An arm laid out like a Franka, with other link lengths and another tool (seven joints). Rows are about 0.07 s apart.
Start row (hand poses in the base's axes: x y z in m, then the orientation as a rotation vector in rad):
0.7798 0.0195 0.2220 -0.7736 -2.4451 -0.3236
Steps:
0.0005 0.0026 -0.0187 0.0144 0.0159 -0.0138
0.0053 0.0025 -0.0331 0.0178 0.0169 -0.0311
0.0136 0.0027 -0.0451 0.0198 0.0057 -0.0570
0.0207 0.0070 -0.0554 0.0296 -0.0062 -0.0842
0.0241 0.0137 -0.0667 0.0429 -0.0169 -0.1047
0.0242 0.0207 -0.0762 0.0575 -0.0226 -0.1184
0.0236 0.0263 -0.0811 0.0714 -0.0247 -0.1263
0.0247 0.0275 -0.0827 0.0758 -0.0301 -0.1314
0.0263 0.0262 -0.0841 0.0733 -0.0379 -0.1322
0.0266 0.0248 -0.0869 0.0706 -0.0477 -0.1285
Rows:
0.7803 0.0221 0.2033 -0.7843 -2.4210 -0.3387
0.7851 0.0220 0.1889 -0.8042 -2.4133 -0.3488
0.7934 0.0222 0.1769 -0.8357 -2.4143 -0.3661
0.8005 0.0265 0.1666 -0.8655 -2.4124 -0.3937
0.8039 0.0332 0.1553 -0.8854 -2.4100 -0.4224
0.8040 0.0402 0.1458 -0.8961 -2.4048 -0.4478
0.8034 0.0458 0.1409 -0.8997 -2.3986 -0.4683
0.8045 0.0470 0.1393 -0.9042 -2.3999 -0.4781
0.8061 0.0457 0.1379 -0.9067 -2.4077 -0.4793
0.8064 0.0443 0.1351 -0.9037 -2.4191 -0.4796

